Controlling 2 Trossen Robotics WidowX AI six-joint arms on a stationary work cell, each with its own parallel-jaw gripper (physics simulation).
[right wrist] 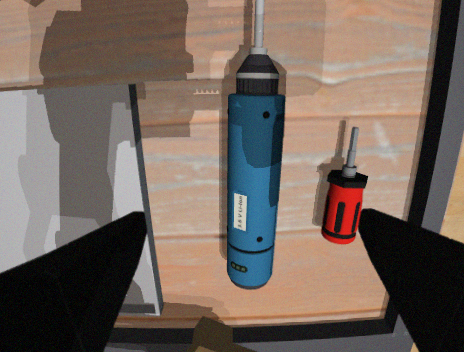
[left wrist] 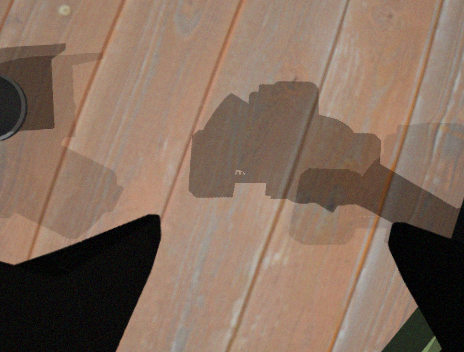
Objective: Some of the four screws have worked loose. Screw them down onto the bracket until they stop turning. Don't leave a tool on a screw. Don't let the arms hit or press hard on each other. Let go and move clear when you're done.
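Places are measured from the left arm's base along level axes (x ahead, y left, z up), in metres.
Where they show: left gripper, fingertip midpoint: (left wrist: 275, 230); right gripper, fingertip midpoint: (right wrist: 253, 220).
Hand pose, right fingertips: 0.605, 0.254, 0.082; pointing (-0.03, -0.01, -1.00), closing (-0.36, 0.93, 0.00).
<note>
Each offset is from my right fingertips to the top centre of the thing, as dx, dy, dz. "*": to the spot under its first point.
A blue electric screwdriver {-0.006, +0.007, -0.079} (right wrist: 254, 170) lies on the wooden table in the right wrist view, its bit toward the top. A short red and black screwdriver {-0.005, +0.088, -0.090} (right wrist: 343, 212) lies to its right, its tip also toward the top. My right gripper (right wrist: 253, 220) is open and empty above them; the blue screwdriver shows between its fingers, and the red one shows beside the right fingertip. My left gripper (left wrist: 275, 230) is open and empty above the wooden table. The bracket and its four screws do not show clearly in either view.
A dark round object {* -0.120, -0.182, -0.097} (left wrist: 9, 107) is cut off at the left wrist view's left edge, and a green patterned thing {* -0.555, -0.281, -0.101} (left wrist: 417, 330) at its lower right. A grey panel with a dark edge {* +0.039, -0.073, -0.113} (right wrist: 142, 165) lies left of the blue screwdriver. A black table border (right wrist: 427, 120) runs along the right.
</note>
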